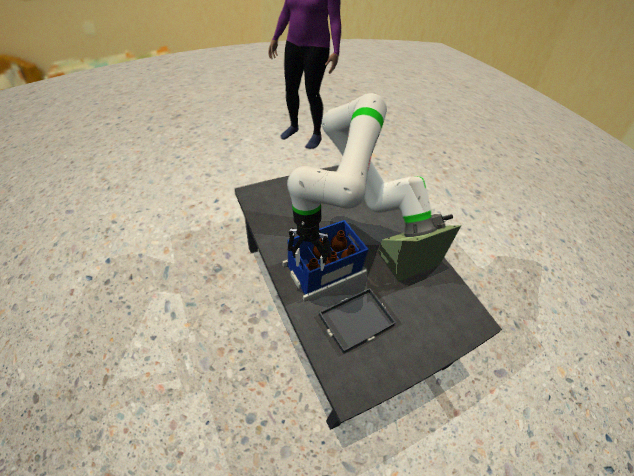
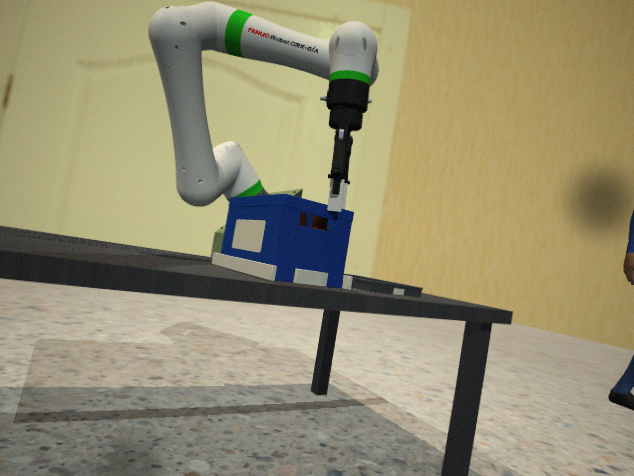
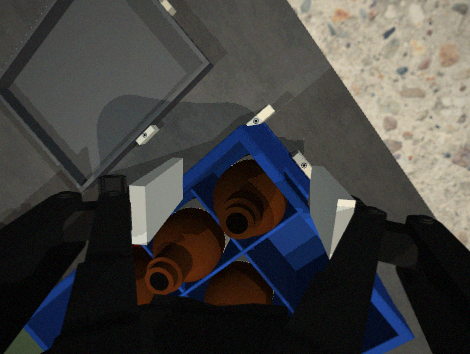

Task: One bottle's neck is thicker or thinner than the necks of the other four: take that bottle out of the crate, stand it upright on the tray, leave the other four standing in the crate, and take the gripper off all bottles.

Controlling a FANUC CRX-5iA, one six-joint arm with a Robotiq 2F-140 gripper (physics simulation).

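Pixels of known places: gripper, fingertip midpoint: [image 1: 310, 265] [image 3: 245, 182]; arm's base, link origin: [image 1: 420, 232].
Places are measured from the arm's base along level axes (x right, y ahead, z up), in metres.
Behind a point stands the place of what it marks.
The blue crate [image 1: 308, 280] {z -0.064, x -0.081, y 0.534 m} [image 2: 312, 251] {z -0.114, x 0.009, y 0.556 m} [image 3: 212, 159] {z -0.009, x -0.074, y 0.509 m} stands on the table. Several brown bottles stand in it, among them a corner bottle [image 3: 260, 192] {z -0.059, x -0.029, y 0.517 m}, a second bottle [image 3: 200, 242] {z -0.066, x -0.008, y 0.440 m} beside it and a third bottle [image 3: 240, 287] {z -0.070, x 0.050, y 0.453 m}, partly hidden by my gripper's body. I cannot tell which neck differs. My gripper [image 1: 310, 259] {z -0.015, x -0.048, y 0.520 m} [image 2: 335, 205] {z -0.015, x -0.048, y 0.520 m} [image 3: 245, 182] {z -0.015, x -0.048, y 0.520 m} points down at the crate's near end. Its fingers stand wide apart on either side of the corner bottle and second bottle, apart from their necks. The dark tray [image 1: 358, 320] {z -0.179, x -0.245, y 0.365 m} [image 2: 384, 286] {z -0.168, x -0.220, y 0.502 m} [image 3: 100, 65] {z -0.179, x -0.253, y 0.379 m} holds no bottle.
White brackets [image 1: 337, 285] {z -0.170, x -0.066, y 0.396 m} [image 2: 245, 266] {z -0.169, x 0.128, y 0.483 m} [image 3: 262, 115] {z -0.154, x -0.092, y 0.541 m} line the crate's foot. A green pedestal [image 1: 425, 256] {z -0.051, x -0.095, y 0.010 m} carries the arm beside the crate. The dark table [image 1: 409, 358] {z -0.184, x -0.461, y 0.226 m} [image 2: 153, 281] {z -0.202, x 0.318, y 0.696 m} has its long edge near the crate. A person [image 1: 307, 56] stands behind the table.
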